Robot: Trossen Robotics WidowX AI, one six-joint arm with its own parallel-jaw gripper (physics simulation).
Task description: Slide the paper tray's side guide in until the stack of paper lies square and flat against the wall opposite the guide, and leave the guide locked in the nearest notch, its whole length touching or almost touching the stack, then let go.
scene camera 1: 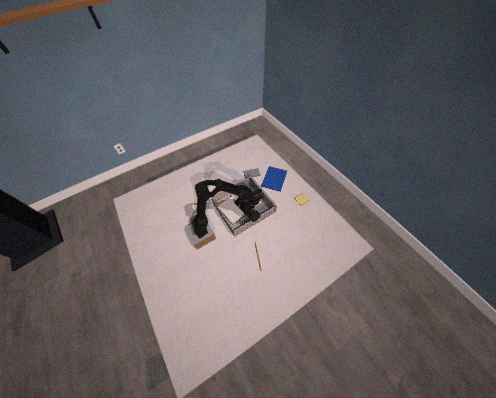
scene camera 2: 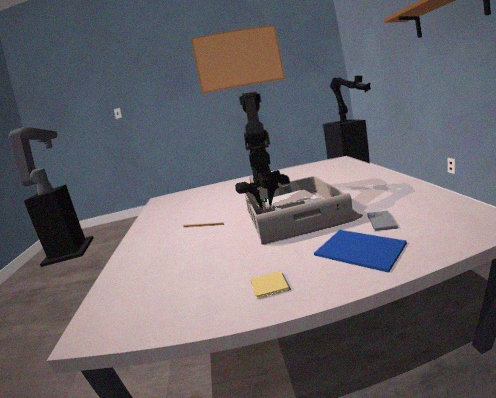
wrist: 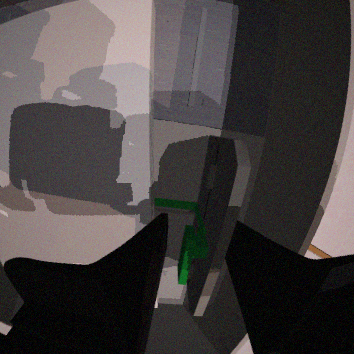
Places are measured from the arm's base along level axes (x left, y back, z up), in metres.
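Pixels of known places: gripper, fingertip midpoint: (scene camera 1: 248, 215) (wrist: 192, 219); arm's base at its link origin: (scene camera 1: 201, 232).
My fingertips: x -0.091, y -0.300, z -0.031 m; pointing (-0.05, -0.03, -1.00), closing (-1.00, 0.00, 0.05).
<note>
Ahead of a thing's pixels: the offset from my fingertips to its top centre. "spot": to the spot under its first point.
The grey paper tray @[dx +0.090, dy -0.036, dz +0.044 m] (scene camera 1: 268, 214) (scene camera 2: 300, 220) stands on the table, with pale paper @[dx +0.114, dy -0.017, dz -0.011 m] (scene camera 2: 300, 196) (wrist: 65, 230) inside. In the wrist view the side guide @[spot: dx +0.026, dy -0.074, dz -0.030 m] (wrist: 152, 100) shows as a thin upright edge beside the paper. Its green latch @[dx +0.009, dy +0.007, dz +0.029 m] (scene camera 2: 265, 200) (wrist: 192, 245) stands on the side away from the paper, near a dark slotted strip @[spot: dx -0.012, dy -0.032, dz +0.003 m] (wrist: 217, 170). My gripper (scene camera 1: 250, 212) (scene camera 2: 266, 206) (wrist: 192, 219) points down into the tray, partly open and empty, its fingertips on either side of the latch. The far end of the stack is hidden, so its squareness cannot be told.
A pencil @[dx -0.230, dy +0.122, dz -0.045 m] (scene camera 1: 258, 256) (scene camera 2: 203, 225) lies beside the tray. A blue book @[dx +0.132, dy -0.382, dz -0.044 m] (scene camera 1: 274, 179) (scene camera 2: 361, 250), a yellow pad @[dx -0.136, dy -0.390, dz -0.041 m] (scene camera 1: 302, 199) (scene camera 2: 270, 284) and a small grey item @[dx +0.287, dy -0.286, dz -0.042 m] (scene camera 1: 252, 173) (scene camera 2: 382, 220) lie on the table. The tray walls stand around my fingers.
</note>
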